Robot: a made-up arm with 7 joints. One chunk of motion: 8 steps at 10 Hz.
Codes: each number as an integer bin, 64 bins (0 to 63) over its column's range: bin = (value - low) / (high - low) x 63, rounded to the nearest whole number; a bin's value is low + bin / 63 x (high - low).
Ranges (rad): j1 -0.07..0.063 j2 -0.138..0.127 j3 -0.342..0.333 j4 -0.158..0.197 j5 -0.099..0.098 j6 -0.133..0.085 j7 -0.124..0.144
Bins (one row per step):
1: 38 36 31 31 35 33 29
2: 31 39 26 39 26 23 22
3: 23 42 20 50 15 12 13
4: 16 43 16 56 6 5 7
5: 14 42 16 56 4 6 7
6: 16 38 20 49 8 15 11
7: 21 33 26 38 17 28 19
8: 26 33 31 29 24 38 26
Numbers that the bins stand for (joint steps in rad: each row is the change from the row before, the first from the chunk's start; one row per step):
1: 0.01022 0.01343 -0.00986 0.01668 0.01044 -0.01881 -0.00063
2: -0.00456 0.02605 -0.06343 0.06176 -0.01770 -0.05341 -0.03041
3: -0.02144 0.03867 -0.12771 0.12375 -0.05210 -0.09148 -0.06870
4: -0.03622 0.04287 -0.17057 0.15756 -0.08024 -0.11570 -0.09422
5: -0.04044 0.03867 -0.17057 0.15756 -0.08649 -0.11224 -0.09422
6: -0.03622 0.02184 -0.12771 0.11811 -0.07398 -0.08110 -0.07721
7: -0.02567 0.00081 -0.06343 0.05613 -0.04584 -0.03611 -0.04317
8: -0.01511 0.00081 -0.00986 0.00541 -0.02395 -0.00151 -0.01340

